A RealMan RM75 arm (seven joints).
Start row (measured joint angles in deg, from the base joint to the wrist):
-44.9, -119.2, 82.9, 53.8, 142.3, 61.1, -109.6
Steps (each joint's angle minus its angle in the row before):
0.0, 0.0, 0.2, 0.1, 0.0, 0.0, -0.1
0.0, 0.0, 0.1, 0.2, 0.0, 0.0, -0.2
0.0, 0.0, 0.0, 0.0, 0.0, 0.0, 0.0
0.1, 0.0, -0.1, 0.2, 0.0, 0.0, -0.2
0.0, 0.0, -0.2, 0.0, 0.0, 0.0, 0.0
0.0, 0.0, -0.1, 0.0, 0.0, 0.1, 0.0
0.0, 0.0, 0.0, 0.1, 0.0, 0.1, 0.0
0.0, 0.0, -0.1, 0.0, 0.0, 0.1, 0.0
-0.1, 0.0, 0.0, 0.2, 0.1, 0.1, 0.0
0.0, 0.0, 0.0, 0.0, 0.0, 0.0, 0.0
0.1, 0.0, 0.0, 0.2, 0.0, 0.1, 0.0
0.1, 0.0, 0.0, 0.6, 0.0, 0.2, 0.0
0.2, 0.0, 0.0, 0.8, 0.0, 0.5, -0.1
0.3, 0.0, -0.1, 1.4, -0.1, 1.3, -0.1
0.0, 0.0, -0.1, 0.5, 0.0, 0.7, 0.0
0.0, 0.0, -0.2, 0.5, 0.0, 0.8, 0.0
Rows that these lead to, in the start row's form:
-44.9, -119.2, 83.1, 53.9, 142.3, 61.1, -109.7
-44.9, -119.2, 83.2, 54.1, 142.3, 61.1, -109.9
-44.9, -119.2, 83.2, 54.1, 142.3, 61.1, -109.9
-44.8, -119.2, 83.1, 54.3, 142.3, 61.1, -110.1
-44.8, -119.2, 82.9, 54.3, 142.3, 61.1, -110.1
-44.8, -119.2, 82.8, 54.3, 142.3, 61.2, -110.1
-44.8, -119.2, 82.8, 54.4, 142.3, 61.3, -110.1
-44.8, -119.2, 82.7, 54.4, 142.3, 61.4, -110.1
-44.9, -119.2, 82.7, 54.6, 142.4, 61.5, -110.1
-44.9, -119.2, 82.7, 54.6, 142.4, 61.5, -110.1
-44.8, -119.2, 82.7, 54.8, 142.4, 61.6, -110.1
-44.7, -119.2, 82.7, 55.4, 142.4, 61.8, -110.1
-44.5, -119.2, 82.7, 56.2, 142.4, 62.3, -110.2
-44.2, -119.2, 82.6, 57.6, 142.3, 63.6, -110.3
-44.2, -119.2, 82.5, 58.1, 142.3, 64.3, -110.3
-44.2, -119.2, 82.3, 58.6, 142.3, 65.1, -110.3

